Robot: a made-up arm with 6 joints.
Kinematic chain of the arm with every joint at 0, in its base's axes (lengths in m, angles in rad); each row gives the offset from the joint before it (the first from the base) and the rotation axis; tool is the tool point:
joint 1: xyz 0.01 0 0.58 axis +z
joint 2: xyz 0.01 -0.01 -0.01 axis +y
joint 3: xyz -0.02 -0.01 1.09 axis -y
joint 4: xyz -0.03 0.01 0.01 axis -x
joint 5: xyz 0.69 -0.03 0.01 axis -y
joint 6: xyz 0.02 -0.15 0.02 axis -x
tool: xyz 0 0 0.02
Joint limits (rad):
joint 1: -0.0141..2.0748
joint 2: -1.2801..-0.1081
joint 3: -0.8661..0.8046
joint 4: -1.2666..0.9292
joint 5: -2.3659..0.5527
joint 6: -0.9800..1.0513
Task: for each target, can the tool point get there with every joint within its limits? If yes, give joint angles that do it. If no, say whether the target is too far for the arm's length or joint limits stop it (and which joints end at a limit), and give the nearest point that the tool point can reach.
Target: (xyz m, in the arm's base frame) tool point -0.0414 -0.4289 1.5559
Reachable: yes | joints 1.1234 -1.0557 -0.5431 0.6215 -0.5924 -0.0936
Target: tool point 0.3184 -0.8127 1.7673
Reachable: yes | joints 1.7327 -1.0744 0.4075 -0.4148 -0.9364 0.4536
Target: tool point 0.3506 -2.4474 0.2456
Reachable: no: too far | nearest point 0.2219 -1.5225 1.3418 | short by 1.440 m
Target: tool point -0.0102 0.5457 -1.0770
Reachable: no: joint limits stop it (at a limit: joint 2, joint 3, joint 4) | nearest point 0.0000 0.2698 1.0444 | short by 2.139 m
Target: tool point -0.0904 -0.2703 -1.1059
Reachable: no: joint limits stop it (at a limit: joint 2, joint 3, joint 4, joint 5, joint 6) | nearest point -0.1143 -0.3346 0.9620 | short by 2.069 m
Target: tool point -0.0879 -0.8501 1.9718
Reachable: yes | joints 1.2658 -0.8515 0.5957 0.6719 -1.8964 0.1559
